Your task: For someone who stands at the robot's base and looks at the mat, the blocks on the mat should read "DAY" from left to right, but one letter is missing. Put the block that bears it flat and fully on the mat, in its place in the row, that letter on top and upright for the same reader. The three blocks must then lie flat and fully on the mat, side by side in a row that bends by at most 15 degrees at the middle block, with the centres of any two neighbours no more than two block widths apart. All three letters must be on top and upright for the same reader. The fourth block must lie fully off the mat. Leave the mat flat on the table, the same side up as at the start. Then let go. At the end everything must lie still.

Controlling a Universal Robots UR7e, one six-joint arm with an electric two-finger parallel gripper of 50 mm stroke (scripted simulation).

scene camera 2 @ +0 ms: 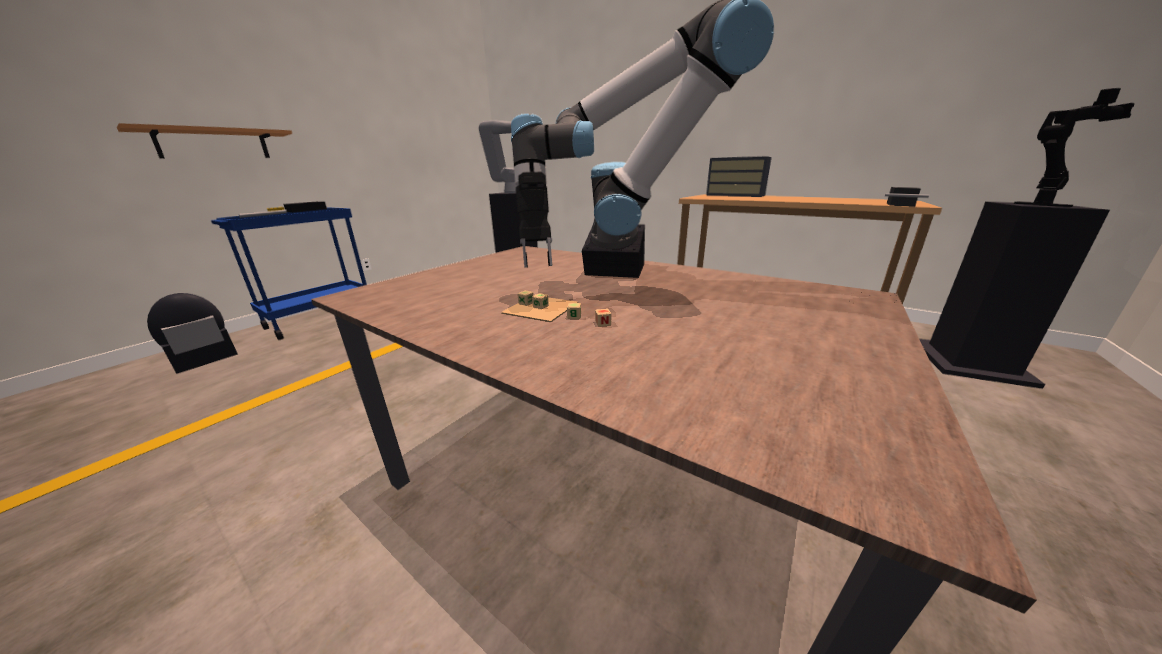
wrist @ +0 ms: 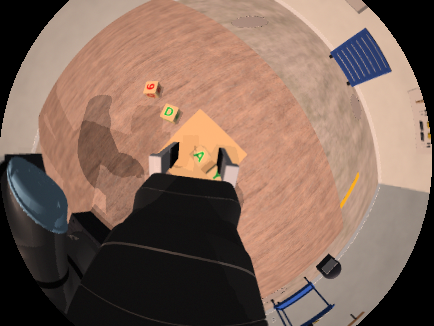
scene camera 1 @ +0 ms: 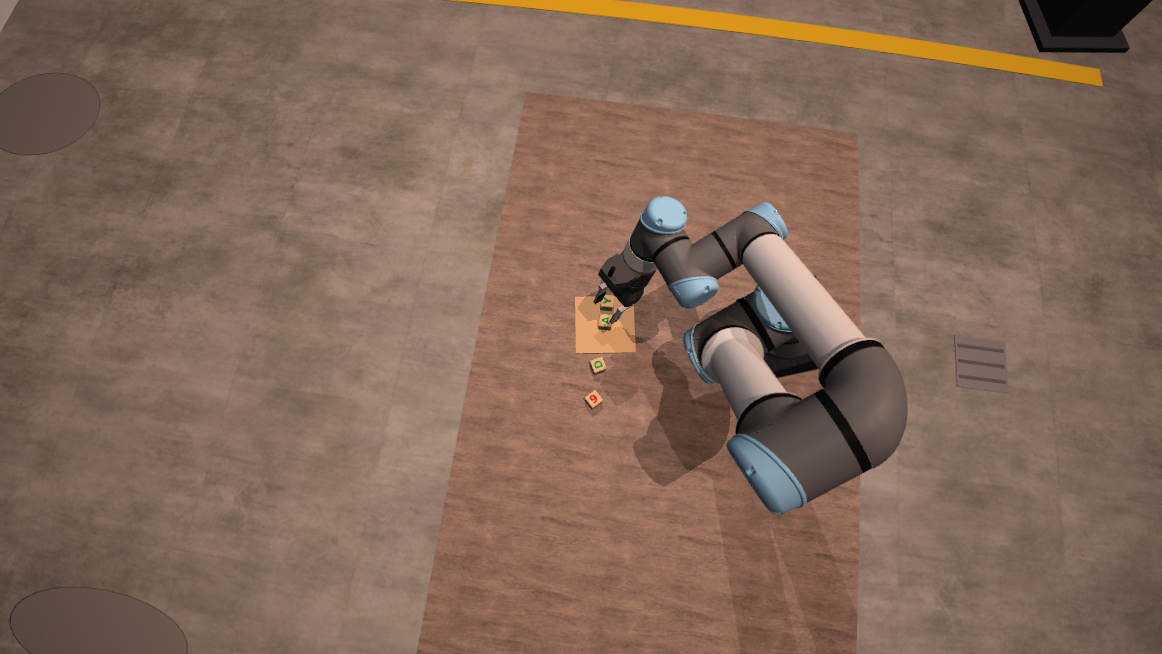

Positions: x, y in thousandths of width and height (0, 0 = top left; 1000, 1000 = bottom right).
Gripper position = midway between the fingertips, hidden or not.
In view: the gripper (scene camera 2: 463, 407) and a mat (scene camera 1: 535, 518).
The mat also shows in scene camera 2 (scene camera 2: 480, 470) and in the wrist view (wrist: 460, 400). The gripper is seen too in the wrist view (wrist: 457, 468) and in scene camera 1 (scene camera 1: 521, 475).
